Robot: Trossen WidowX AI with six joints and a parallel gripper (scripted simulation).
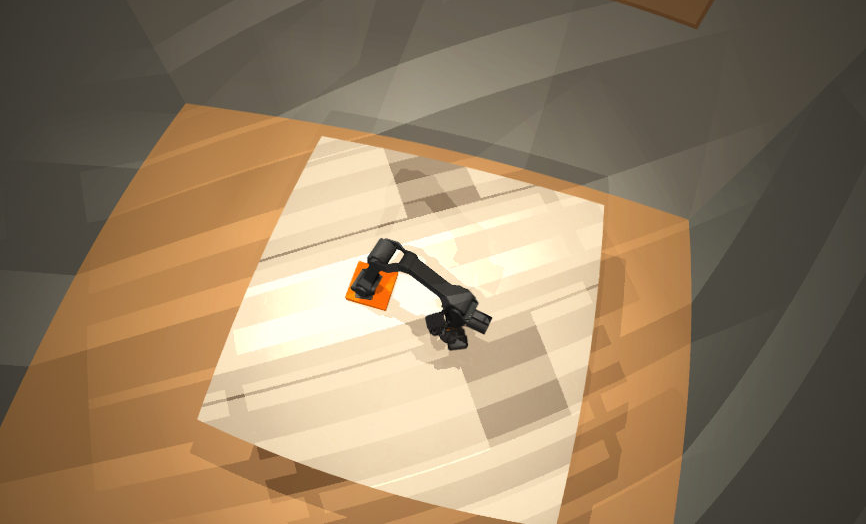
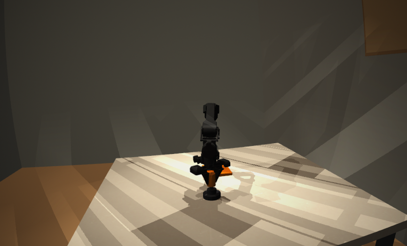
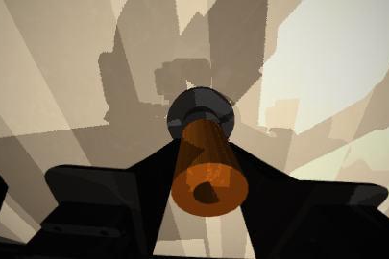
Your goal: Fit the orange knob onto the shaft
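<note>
My gripper tip is now 2 cm below the orange knob. Round my gripper tip: dark round pedestal (4 cm below).
</note>
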